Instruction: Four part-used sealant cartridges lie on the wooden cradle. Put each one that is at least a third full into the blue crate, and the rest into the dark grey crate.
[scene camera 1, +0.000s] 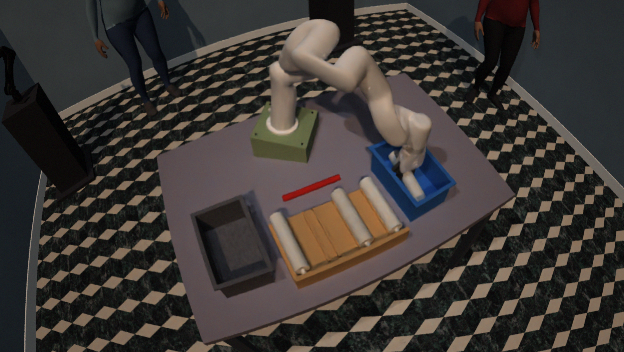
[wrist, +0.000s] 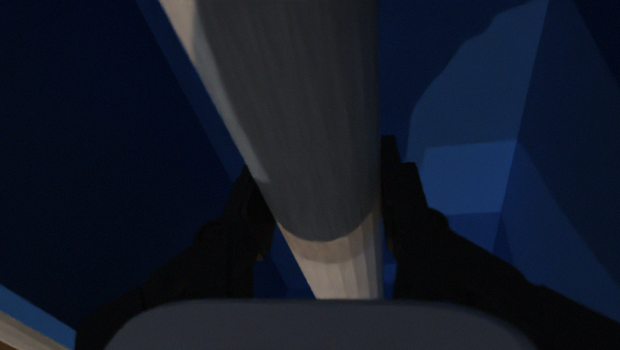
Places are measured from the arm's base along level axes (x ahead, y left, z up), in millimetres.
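Pixels of known places: gripper, fingertip midpoint: (scene camera 1: 404, 175) (wrist: 324, 166); arm's base at its link origin: (scene camera 1: 282, 124).
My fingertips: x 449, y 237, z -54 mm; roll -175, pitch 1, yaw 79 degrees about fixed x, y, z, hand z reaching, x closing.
Observation:
Ahead of a thing's pixels: the offset from my fingertips to its middle. "pt": to the spot under its first point. Level surfaces: height alone.
My gripper (scene camera 1: 403, 170) (wrist: 324, 166) is shut on a pale sealant cartridge @[dx +28, dy -5, dz +10 mm] (scene camera 1: 414, 186) (wrist: 310, 150), low inside the blue crate @[dx +23, dy +8, dz +17 mm] (scene camera 1: 431, 204) (wrist: 470, 175). The cartridge lies lengthwise along the crate, and whether it touches the floor is hidden. Three pale cartridges lie on the wooden cradle @[pt dx -36, dy -418, dz -13 mm] (scene camera 1: 305, 232): one @[dx -11, dy -492, dz +17 mm] (scene camera 1: 290, 242) at its left end, one @[dx +32, dy -276, dz +17 mm] (scene camera 1: 352, 216) right of the middle, and one @[dx +54, dy -168, dz +17 mm] (scene camera 1: 381, 204) at its right end. The dark grey crate @[pt dx +31, dy -675, dz -4 mm] (scene camera 1: 250, 285) stands left of the cradle, with no cartridge showing in it. The insides of the cartridges are hidden.
A red bar @[dx -184, dy -289, dz -32 mm] (scene camera 1: 311, 188) lies on the table @[dz -43 mm] (scene camera 1: 200, 175) behind the cradle. The arm stands on a green base block (scene camera 1: 280, 147) at the back. The blue crate's walls rise close around the gripper, and the cradle's right end is near that crate.

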